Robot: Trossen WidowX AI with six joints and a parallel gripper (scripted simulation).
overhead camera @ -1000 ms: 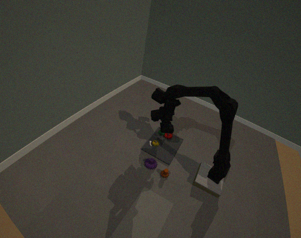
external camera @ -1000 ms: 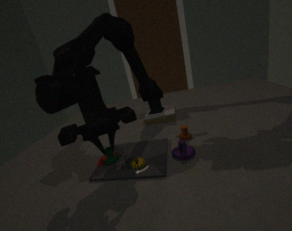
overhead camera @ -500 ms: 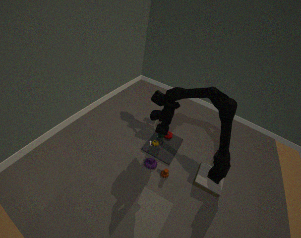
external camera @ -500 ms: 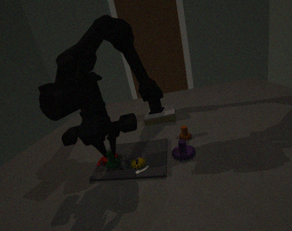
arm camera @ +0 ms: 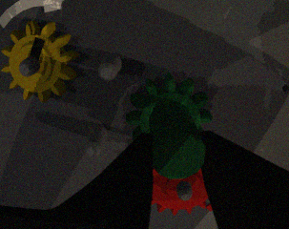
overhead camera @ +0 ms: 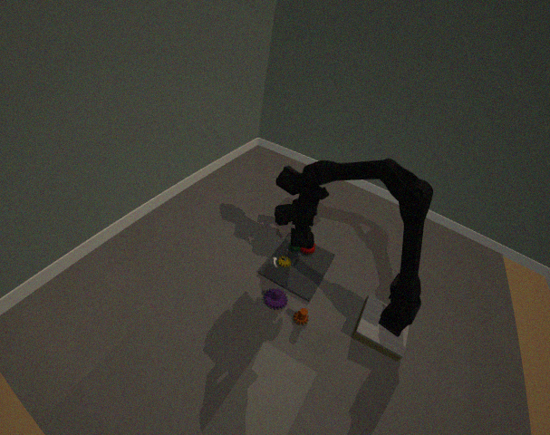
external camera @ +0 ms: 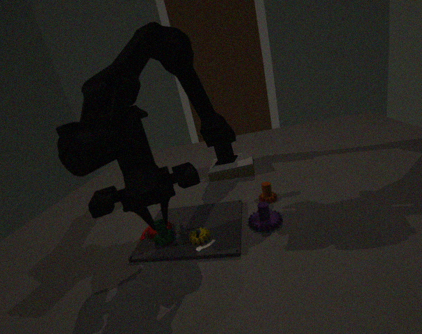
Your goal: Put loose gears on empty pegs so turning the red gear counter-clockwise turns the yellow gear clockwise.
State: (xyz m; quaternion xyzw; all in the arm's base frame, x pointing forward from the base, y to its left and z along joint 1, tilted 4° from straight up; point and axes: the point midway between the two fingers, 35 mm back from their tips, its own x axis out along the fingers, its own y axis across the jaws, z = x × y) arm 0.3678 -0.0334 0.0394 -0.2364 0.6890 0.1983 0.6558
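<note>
Right now the green gear is 1 cm below my gripper tip. The rest, counted from my gripper tip: yellow gear: 1 cm behind, 7 cm to the left, 3 cm below; then grey board: 5 cm behind, 4 cm to the left, 3 cm below; then red gear: 3 cm behind, 3 cm to the right, 3 cm below.
</note>
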